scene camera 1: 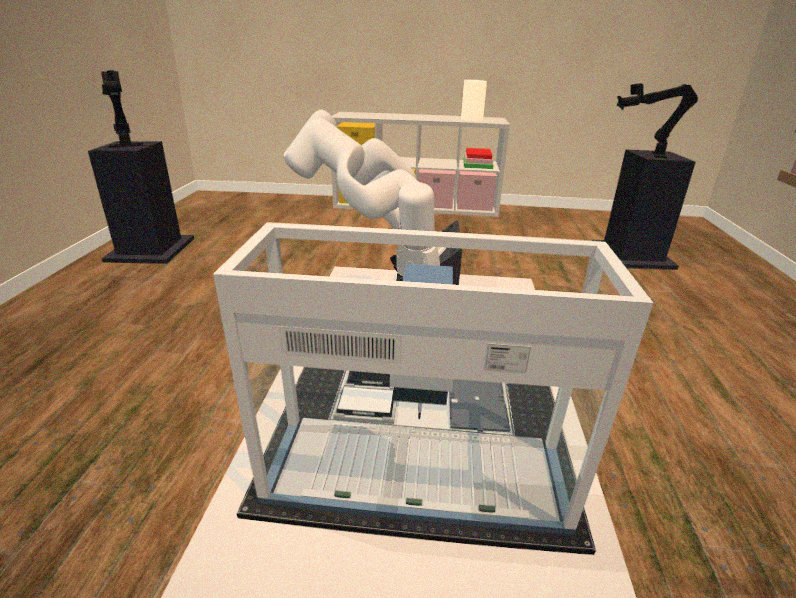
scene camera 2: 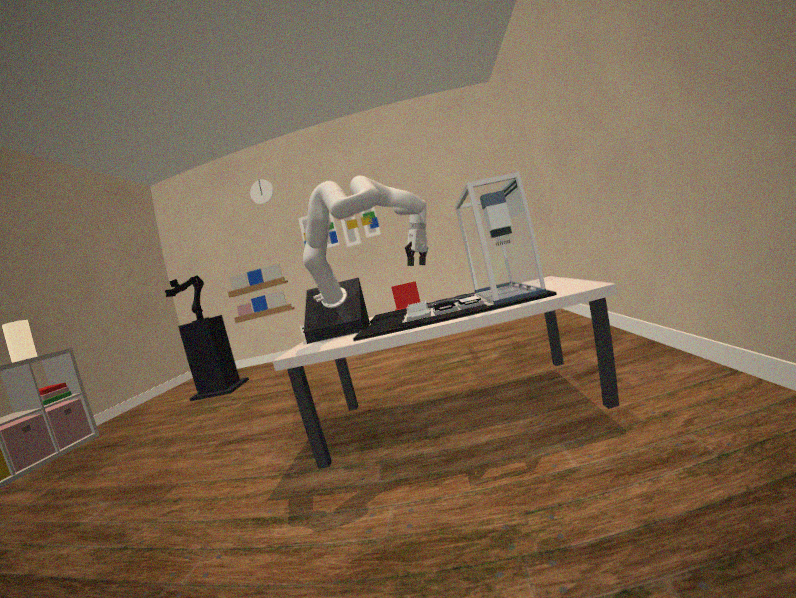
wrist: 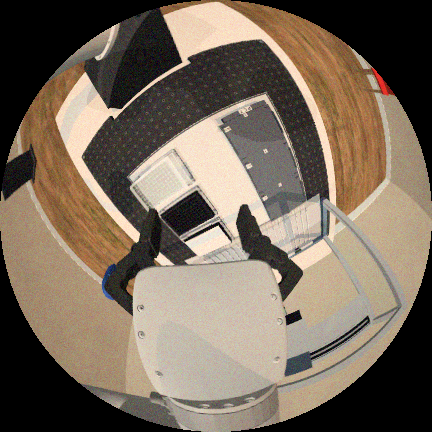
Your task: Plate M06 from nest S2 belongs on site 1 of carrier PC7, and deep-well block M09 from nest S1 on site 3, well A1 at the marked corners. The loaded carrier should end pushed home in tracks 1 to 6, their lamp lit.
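Frame: origin at the arm's base, x ahead, y left, z up, level; centimetres.
Seen in the pictures: gripper, between the fingertips: [scene camera 2: 416,265] [wrist: 198,214]; arm's base, origin of its link: [scene camera 2: 334,298].
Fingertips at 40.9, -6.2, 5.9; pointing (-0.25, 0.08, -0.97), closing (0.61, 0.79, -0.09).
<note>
Pixels of each thing's top centre, then the offset from my fingertips to it, as dx, dy, dz. "spot": a spot on its surface instead.
- dark grey carrier, centre of its top: [wrist: 275,168] [scene camera 1: 476,377] [scene camera 2: 441,298] +9.1, +14.8, -18.5
- black perforated baseplate, a spot on its surface: [wrist: 170,100] spot: -18.9, +4.3, -21.5
- white tray, centre of its top: [wrist: 225,184] [scene camera 1: 424,380] +6.9, +2.0, -21.4
My open, empty gripper [scene camera 2: 416,261] [wrist: 199,217] hangs high above the deck, fingers down; the enclosure hides it in scene camera 1. Three pieces of labware stand in a row on the left of the white tray in the wrist view: a pale translucent one [wrist: 162,180] [scene camera 2: 416,310], a black one [wrist: 188,211] [scene camera 2: 445,307] and a white-topped one [wrist: 209,240] [scene camera 1: 365,399] [scene camera 2: 469,300]. Their labels are unreadable, so I cannot tell which is M06 or M09. A dark grey carrier [wrist: 257,159] [scene camera 1: 479,405] with small white marks lies at the right, bare. The grooved tracks [scene camera 1: 418,469] hold no carrier; no lit lamp shows.
A tall white-framed enclosure [scene camera 1: 411,302] [scene camera 2: 487,241] stands over the tracks, with uprights, a front panel and an open top frame. The black perforated baseplate [wrist: 170,100] lies around the white tray [wrist: 210,155]. The arm's black pedestal [scene camera 2: 347,315] stands at the table's other end.
</note>
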